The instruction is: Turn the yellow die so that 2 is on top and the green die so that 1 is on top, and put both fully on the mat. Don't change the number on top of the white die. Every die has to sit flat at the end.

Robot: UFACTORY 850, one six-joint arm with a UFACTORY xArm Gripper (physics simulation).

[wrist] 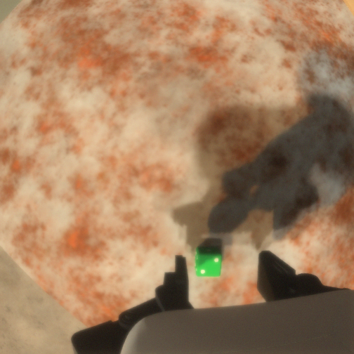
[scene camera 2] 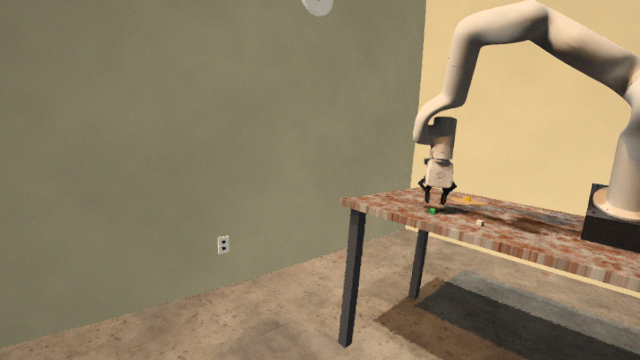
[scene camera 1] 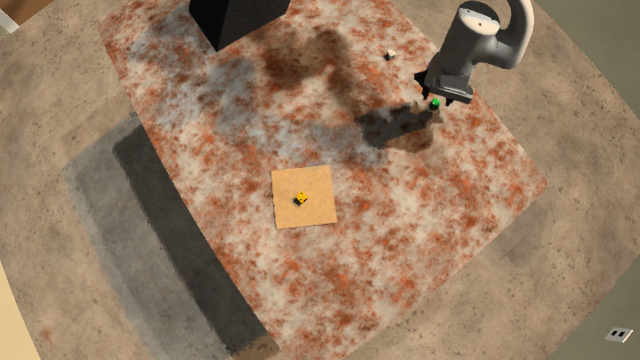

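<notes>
The green die (scene camera 1: 436, 103) (scene camera 2: 432, 211) (wrist: 208, 261) lies flat on the table off the mat; its upper face shows two pips in the wrist view. My gripper (scene camera 1: 437, 99) (scene camera 2: 435, 202) (wrist: 221, 272) is open and empty above the table, with its fingers above and to either side of the green die, which is closer to the left finger in the wrist view. The yellow die (scene camera 1: 301, 198) (scene camera 2: 468, 198) sits on the tan mat (scene camera 1: 320, 215) (scene camera 2: 482, 203); its top pips are too small to read surely. The white die (scene camera 1: 390, 54) (scene camera 2: 480, 223) stands on the table; its top number is unclear.
The robot's black base block (scene camera 1: 235, 20) (scene camera 2: 607, 232) stands at one end of the mottled table (scene camera 1: 400, 250) (scene camera 2: 530, 250). The green and white dice lie near one long table edge. The arm's shadow falls beside the green die.
</notes>
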